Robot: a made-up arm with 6 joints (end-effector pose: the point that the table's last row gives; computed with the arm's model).
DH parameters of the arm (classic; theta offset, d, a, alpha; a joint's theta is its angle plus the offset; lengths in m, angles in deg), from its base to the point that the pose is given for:
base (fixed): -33.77 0 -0.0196 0
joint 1: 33.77 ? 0.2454 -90
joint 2: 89.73 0 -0.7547 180
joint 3: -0.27 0.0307 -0.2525 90
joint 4: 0 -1.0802 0.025 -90
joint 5: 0 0.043 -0.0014 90
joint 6: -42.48 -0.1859 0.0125 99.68
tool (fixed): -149.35 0.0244 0 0
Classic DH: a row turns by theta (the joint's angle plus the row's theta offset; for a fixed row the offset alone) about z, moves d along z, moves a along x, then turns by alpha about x.
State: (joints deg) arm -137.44 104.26 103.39 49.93 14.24 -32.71
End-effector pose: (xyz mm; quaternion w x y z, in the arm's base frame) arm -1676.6 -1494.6 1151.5 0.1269 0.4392 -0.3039 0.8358
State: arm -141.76 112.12 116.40 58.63 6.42 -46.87
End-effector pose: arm -1751.4 -1320.6 1156.6 0.1917 0.3765 -0.3190 0.8484
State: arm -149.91 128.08 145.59 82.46 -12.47 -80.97
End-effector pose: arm -1755.2 -910.3 1253.6 0.4093 0.2698 -0.2664 0.8299
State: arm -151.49 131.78 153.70 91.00 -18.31 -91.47
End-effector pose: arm -1705.6 -806.0 1310.1 0.4808 0.2612 -0.2194 0.8078
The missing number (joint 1, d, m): 1.0543
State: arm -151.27 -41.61 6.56 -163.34 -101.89 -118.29
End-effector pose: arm -79.1 -126.2 2701.5 0.7603 0.5848 0.2600 -0.1110
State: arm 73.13 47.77 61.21 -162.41 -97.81 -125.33
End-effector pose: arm 398.3 1706.9 2240.4 0.3823 0.3363 -0.6457 -0.5691
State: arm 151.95 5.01 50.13 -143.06 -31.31 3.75
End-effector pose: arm -878.2 409.7 2927.1 0.0321 0.0949 0.5361 0.8382
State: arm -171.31 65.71 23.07 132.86 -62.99 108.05
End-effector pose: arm -2076.6 -150.8 906.1 0.5792 -0.1229 0.4587 0.6626
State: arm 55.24 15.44 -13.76 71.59 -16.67 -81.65
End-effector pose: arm 1024.3 1343.8 1407.1 0.8518 -0.5116 -0.0669 -0.0906
